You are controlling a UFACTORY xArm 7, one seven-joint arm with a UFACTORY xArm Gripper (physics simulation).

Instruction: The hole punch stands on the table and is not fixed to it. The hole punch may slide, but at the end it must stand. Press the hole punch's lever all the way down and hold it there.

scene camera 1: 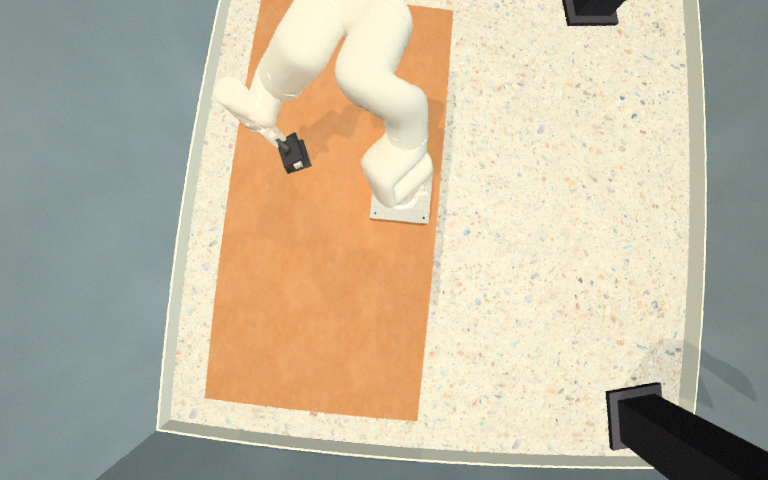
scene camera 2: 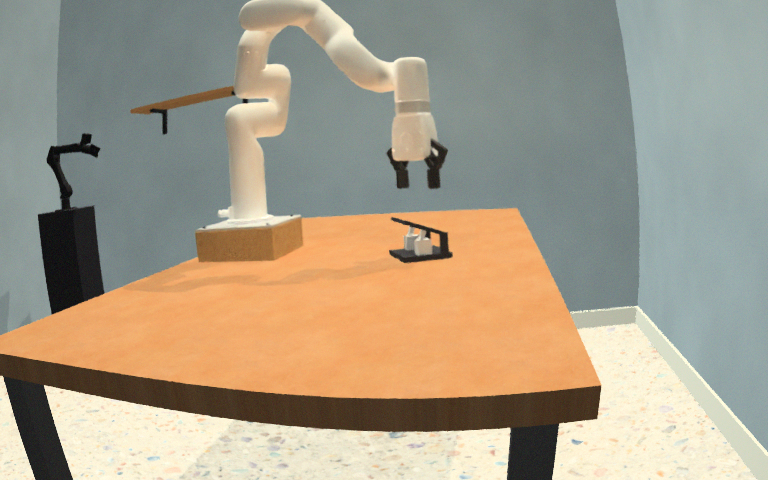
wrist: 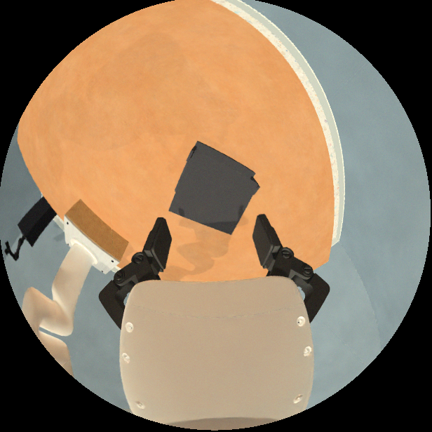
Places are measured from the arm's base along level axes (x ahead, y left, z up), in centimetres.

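Pixels of known places: gripper, fingertip midpoint: (scene camera 1: pixel 280 144) (scene camera 2: pixel 418 188); arm's base at its link origin: (scene camera 2: pixel 250 221).
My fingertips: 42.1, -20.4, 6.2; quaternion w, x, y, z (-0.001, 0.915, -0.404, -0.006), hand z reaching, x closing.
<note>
Ahead of a thing's pixels: the offset from my fingertips to its top centre, as dx, dy, dz. "*": to the spot under its first point. Level surfaces: height alone.
The hole punch {-0.6, -1.2, -6.0} (scene camera 1: pixel 297 164) (scene camera 2: pixel 423 246) stands upright on the table {dz -14.6} (scene camera 1: pixel 317 311) (scene camera 2: pixel 283 316) (wrist: pixel 125 100), with a black base and white blocks under the lever. Its black lever {* +2.1, -6.2, -8.3} (scene camera 2: pixel 433 229) (wrist: pixel 217 187) is up, sloping upward from the hinge post on the right to its free end on the left in scene camera 2. My gripper (scene camera 1: pixel 282 145) (scene camera 2: pixel 417 186) (wrist: pixel 211 226) is open and empty, fingers pointing down. It hangs above the lever with a visible gap and touches nothing. In the wrist view the lever plate hides most of the base.
The arm's base stands on a wooden block (scene camera 2: pixel 237 244) (wrist: pixel 97 230) at the table's far side in scene camera 2. Beyond the table are a black pedestal (scene camera 2: pixel 67 243) (wrist: pixel 37 222) with a small black arm, and a wall shelf (scene camera 2: pixel 186 101).
</note>
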